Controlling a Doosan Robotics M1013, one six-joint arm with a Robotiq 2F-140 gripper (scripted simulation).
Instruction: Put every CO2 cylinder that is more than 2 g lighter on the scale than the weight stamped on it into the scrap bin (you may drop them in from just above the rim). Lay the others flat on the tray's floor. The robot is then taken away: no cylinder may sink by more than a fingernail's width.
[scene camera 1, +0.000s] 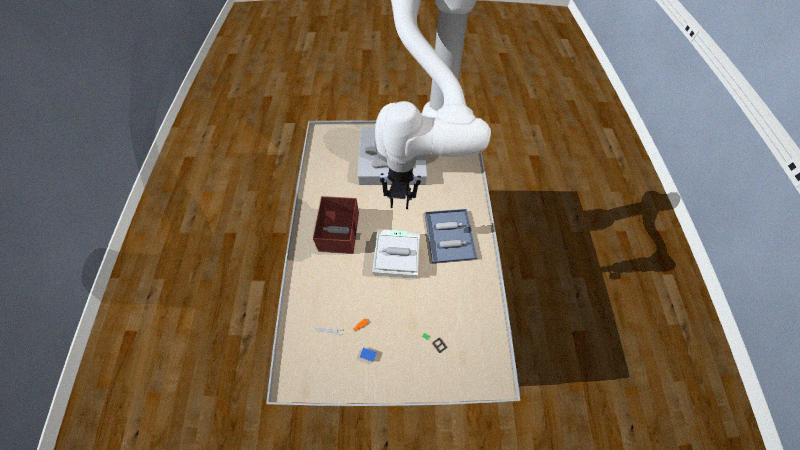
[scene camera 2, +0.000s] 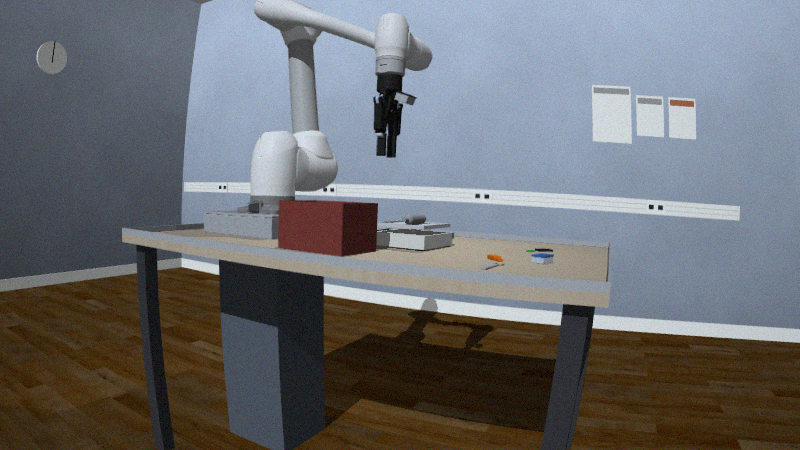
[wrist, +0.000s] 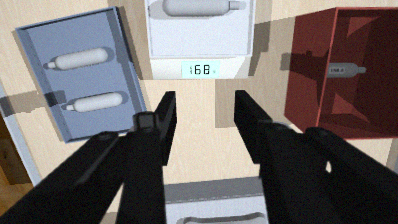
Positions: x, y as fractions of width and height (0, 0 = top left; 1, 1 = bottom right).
Labels:
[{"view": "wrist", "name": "my gripper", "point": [0.52, 0.48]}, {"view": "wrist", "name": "dark red scrap bin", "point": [0.89, 0.48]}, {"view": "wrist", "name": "grey CO2 cylinder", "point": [0.21, 0.26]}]

